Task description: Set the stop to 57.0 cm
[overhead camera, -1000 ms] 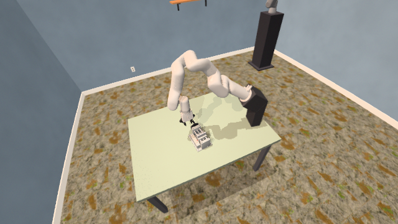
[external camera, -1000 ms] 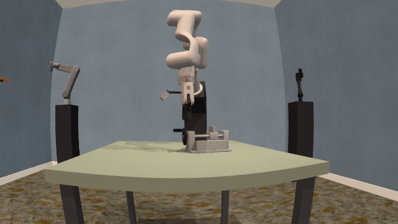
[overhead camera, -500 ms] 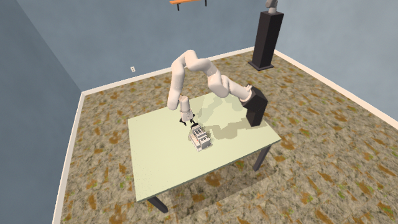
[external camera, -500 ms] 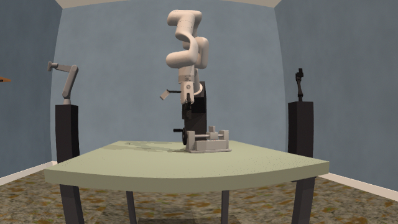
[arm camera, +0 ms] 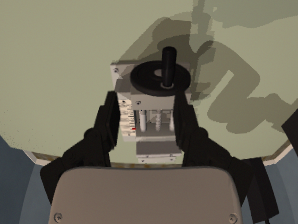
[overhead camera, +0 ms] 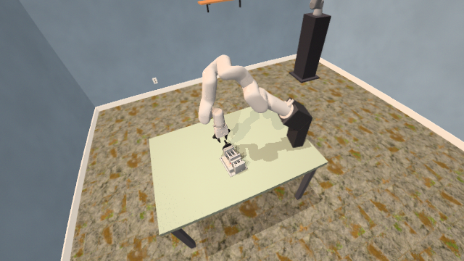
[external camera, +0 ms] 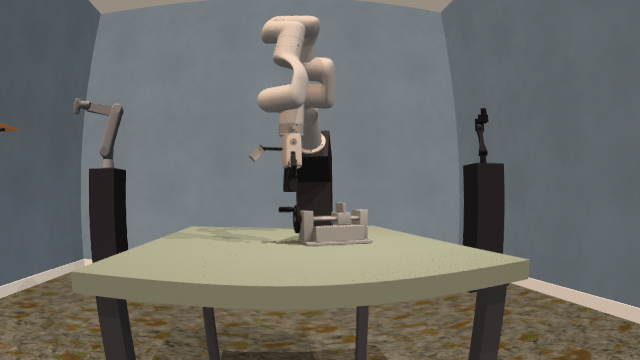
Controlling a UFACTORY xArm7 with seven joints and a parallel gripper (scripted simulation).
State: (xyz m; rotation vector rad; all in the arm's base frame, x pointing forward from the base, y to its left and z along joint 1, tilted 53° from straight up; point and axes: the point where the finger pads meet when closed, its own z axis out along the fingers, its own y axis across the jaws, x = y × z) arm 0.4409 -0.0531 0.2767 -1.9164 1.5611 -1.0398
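The black handwheel lies 3 cm behind my hand and 8 cm below it. Round my hand: grey stop block (3 cm behind, 16 cm to the left, 9 cm below).
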